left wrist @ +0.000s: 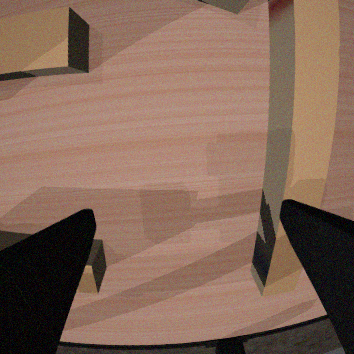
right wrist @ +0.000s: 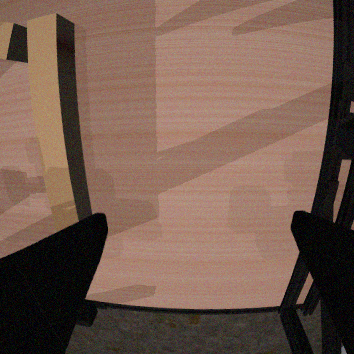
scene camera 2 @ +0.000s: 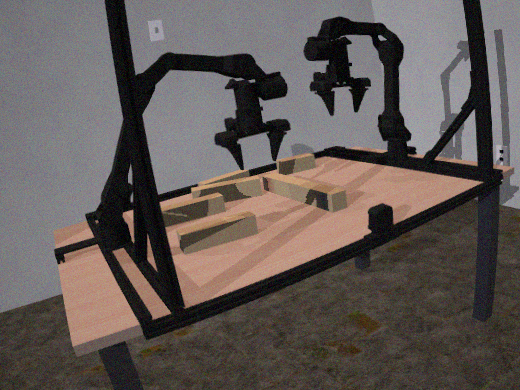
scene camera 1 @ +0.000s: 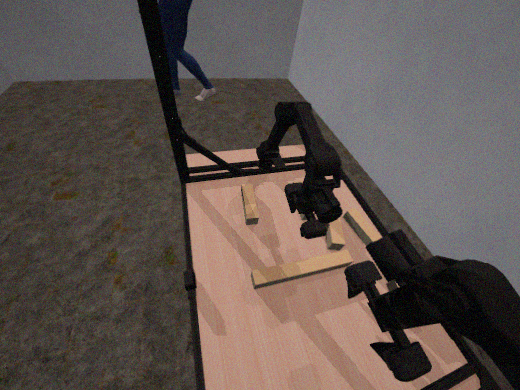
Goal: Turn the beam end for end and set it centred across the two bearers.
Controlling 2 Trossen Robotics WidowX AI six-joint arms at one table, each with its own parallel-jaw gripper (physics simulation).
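Frame: origin at the left arm's base, x ahead, y left, z up, level; metres.
Seen in the pictures: left gripper, fingertip midpoint: (left wrist: 188, 214) (scene camera 2: 258, 165) (scene camera 1: 297, 224); right gripper, fingertip midpoint: (right wrist: 201, 222) (scene camera 2: 344, 114) (scene camera 1: 360, 319); left arm's base, origin of the base link: (scene camera 2: 116, 245) (scene camera 1: 264, 165); right arm's base, origin of the base link: (scene camera 2: 398, 158).
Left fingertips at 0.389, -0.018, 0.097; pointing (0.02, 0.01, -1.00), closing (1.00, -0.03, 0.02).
Note:
Pixels of each thing's middle, then the offset from my left fingertips to it, as dx, dy, dz. "spot": a spot on its surface instead. Level surfaces: height alone.
- beam, body centre: (left wrist: 296, 149) (right wrist: 60, 147) (scene camera 2: 300, 190) (scene camera 1: 303, 268) +0.113, +0.001, -0.094
- block, body centre: (left wrist: 33, 259) (scene camera 2: 217, 231) (scene camera 1: 249, 203) -0.181, -0.108, -0.094
- table, its level: dz -0.116
- upright post, surface spot: (scene camera 2: 120, 60) spot: -0.369, -0.362, +0.273
The beam (scene camera 1: 302, 270) (scene camera 2: 300, 189) (left wrist: 315, 100) (right wrist: 45, 110) is the longest wooden bar and lies flat on the table. Its far end looks reddish in the left wrist view. Several shorter blocks lie around it; which two are the bearers I cannot tell. One block (scene camera 1: 250, 200) (scene camera 2: 217, 233) (left wrist: 90, 282) lies at the front, another (scene camera 1: 336, 236) (scene camera 2: 227, 189) near the beam's far end. My left gripper (scene camera 1: 305, 215) (scene camera 2: 258, 163) (left wrist: 188, 214) is open and empty above the table, left of the beam. My right gripper (scene camera 1: 362, 320) (scene camera 2: 344, 112) (right wrist: 201, 222) is open and empty, higher, on the beam's other side.
Other blocks lie at the back left (scene camera 2: 220, 177), at the left (scene camera 2: 195, 208) (left wrist: 37, 40) and at the back right (scene camera 2: 296, 164). Black frame rails edge the table (scene camera 1: 225, 330) (scene camera 2: 100, 290), with an upright post (scene camera 1: 162, 80) (scene camera 2: 120, 60) at its corner. A person (scene camera 1: 175, 35) stands beyond.

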